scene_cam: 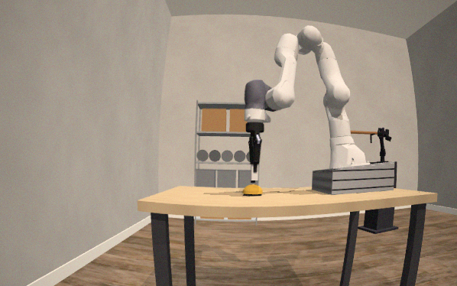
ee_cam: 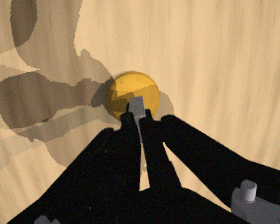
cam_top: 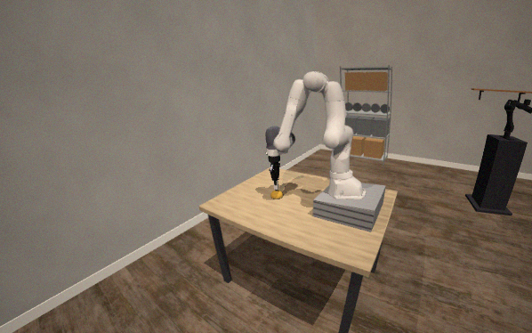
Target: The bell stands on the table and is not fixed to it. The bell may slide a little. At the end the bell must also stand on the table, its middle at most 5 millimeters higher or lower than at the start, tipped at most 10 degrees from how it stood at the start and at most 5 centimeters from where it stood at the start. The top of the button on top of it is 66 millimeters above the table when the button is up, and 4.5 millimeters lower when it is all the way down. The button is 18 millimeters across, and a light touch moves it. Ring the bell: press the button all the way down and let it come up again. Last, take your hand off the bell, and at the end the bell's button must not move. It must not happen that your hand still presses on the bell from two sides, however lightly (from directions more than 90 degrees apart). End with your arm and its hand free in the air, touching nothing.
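Right now my hand is 10 mm to the left of the button and 40 mm above it. The rest, counted from my hand: yellow dome bell 10 mm to the right, 60 mm below.
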